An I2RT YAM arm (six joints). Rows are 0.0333 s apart.
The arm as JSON. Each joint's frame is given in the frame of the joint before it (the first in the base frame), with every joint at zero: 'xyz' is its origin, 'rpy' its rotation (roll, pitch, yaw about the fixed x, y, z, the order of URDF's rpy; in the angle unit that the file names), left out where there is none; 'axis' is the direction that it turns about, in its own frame. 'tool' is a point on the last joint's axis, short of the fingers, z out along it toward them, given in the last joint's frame.
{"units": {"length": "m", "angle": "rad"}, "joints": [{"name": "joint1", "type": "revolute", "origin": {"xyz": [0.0, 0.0, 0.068]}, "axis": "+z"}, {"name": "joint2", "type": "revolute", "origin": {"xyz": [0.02, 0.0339, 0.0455], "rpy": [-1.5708, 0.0, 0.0]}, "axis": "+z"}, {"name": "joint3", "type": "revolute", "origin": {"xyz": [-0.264, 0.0, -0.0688], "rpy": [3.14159, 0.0, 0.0]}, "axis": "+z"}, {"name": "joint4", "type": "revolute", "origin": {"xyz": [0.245, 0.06, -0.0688]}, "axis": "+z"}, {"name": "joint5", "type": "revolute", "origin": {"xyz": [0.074, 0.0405, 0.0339], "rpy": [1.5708, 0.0, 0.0]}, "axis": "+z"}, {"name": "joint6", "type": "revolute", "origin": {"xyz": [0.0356, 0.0, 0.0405], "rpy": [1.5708, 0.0, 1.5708]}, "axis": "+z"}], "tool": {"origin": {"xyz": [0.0, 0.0, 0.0], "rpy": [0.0, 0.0, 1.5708]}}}
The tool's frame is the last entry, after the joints.
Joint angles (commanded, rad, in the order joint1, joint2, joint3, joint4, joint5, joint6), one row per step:
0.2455 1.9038 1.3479 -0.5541 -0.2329 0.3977
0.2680 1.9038 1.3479 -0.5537 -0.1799 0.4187
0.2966 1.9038 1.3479 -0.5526 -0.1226 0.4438
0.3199 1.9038 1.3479 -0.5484 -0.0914 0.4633
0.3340 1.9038 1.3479 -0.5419 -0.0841 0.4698
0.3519 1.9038 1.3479 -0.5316 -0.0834 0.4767
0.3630 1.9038 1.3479 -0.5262 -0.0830 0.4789
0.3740 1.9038 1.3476 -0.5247 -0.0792 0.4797
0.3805 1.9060 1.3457 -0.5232 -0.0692 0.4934
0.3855 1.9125 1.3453 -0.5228 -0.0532 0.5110
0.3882 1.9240 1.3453 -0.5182 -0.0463 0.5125
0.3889 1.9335 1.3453 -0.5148 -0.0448 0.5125
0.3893 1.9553 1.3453 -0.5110 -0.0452 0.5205
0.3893 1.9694 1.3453 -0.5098 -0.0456 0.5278
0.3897 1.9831 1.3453 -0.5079 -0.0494 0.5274
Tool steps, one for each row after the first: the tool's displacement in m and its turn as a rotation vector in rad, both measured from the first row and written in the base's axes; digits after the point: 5 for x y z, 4 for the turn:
-0.00174 0.00681 -0.00033 -0.0381 -0.0060 -0.0195
-0.00424 0.01574 -0.00055 -0.0774 -0.0146 -0.0387
-0.00634 0.02357 -0.00045 -0.0950 -0.0225 -0.0469
-0.00747 0.02880 -0.00015 -0.0963 -0.0295 -0.0422
-0.00896 0.03578 0.00037 -0.0902 -0.0382 -0.0312
-0.01004 0.04007 0.00065 -0.0875 -0.0433 -0.0225
-0.01150 0.04405 0.00063 -0.0897 -0.0458 -0.0140
-0.01235 0.04611 -0.00070 -0.0935 -0.0429 -0.0241
-0.01247 0.04759 -0.00329 -0.1024 -0.0374 -0.0416
-0.01164 0.04883 -0.00742 -0.1102 -0.0330 -0.0431
-0.01085 0.04940 -0.01086 -0.1138 -0.0280 -0.0427
-0.00939 0.05019 -0.01898 -0.1176 -0.0092 -0.0482
-0.00860 0.05052 -0.02432 -0.1198 0.0047 -0.0538
-0.00795 0.05111 -0.02947 -0.1216 0.0166 -0.0507

